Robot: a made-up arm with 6 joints.
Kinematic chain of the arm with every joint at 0, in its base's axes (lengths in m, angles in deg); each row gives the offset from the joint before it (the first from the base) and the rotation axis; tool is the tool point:
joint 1: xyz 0 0 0.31 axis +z
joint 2: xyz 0 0 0 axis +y
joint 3: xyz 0 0 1.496 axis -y
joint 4: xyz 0 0 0 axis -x
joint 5: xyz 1.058 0 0 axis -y
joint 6: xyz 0 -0.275 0 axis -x
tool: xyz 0 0 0
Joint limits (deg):
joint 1: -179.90..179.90
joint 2: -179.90..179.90
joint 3: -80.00..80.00
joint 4: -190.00..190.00
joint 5: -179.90..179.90
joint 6: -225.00..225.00
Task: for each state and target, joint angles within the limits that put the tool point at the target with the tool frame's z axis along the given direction. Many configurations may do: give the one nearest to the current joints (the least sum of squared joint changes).
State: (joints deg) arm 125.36 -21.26 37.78 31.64 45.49 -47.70
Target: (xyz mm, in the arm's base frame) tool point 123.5 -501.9 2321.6 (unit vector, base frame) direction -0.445 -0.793 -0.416
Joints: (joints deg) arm 83.20 -43.60 4.82 48.55 60.37 -1.93
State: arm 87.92 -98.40 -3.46 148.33 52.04 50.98
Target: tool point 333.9 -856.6 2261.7 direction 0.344 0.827 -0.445
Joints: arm 126.75 -51.75 15.79 152.95 53.20 72.81
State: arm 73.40 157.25 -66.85 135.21 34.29 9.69
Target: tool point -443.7 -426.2 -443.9 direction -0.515 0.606 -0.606
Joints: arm 55.86 172.19 -62.89 117.76 45.98 -30.64
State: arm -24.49 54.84 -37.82 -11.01 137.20 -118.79
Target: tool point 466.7 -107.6 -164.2 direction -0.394 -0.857 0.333
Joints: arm 8.08 96.87 -55.80 -51.24 133.61 -114.53
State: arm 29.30 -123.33 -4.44 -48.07 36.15 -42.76
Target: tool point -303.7 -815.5 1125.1 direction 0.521 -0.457 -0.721
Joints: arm 58.71 -92.13 -26.68 -53.38 58.39 -34.05
